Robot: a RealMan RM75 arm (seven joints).
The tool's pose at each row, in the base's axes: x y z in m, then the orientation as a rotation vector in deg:
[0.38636, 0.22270, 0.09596, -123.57, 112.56, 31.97]
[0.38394, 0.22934, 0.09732, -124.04, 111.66, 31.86]
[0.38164, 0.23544, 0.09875, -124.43, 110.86, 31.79]
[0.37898, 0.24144, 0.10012, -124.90, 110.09, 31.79]
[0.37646, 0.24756, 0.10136, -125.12, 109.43, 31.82]
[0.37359, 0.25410, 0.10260, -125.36, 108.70, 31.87]
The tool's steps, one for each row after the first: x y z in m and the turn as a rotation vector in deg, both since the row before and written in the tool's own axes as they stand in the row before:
[-0.00679, 0.00178, 0.00160, 0.09, -0.11, -0.70]
[-0.00633, 0.00165, 0.00132, 0.08, -0.12, -0.61]
[-0.00626, 0.00195, 0.00141, -0.02, -0.08, -0.61]
[-0.00632, 0.00171, 0.00156, 0.07, -0.19, -0.47]
[-0.00675, 0.00194, 0.00179, 0.07, -0.21, -0.51]

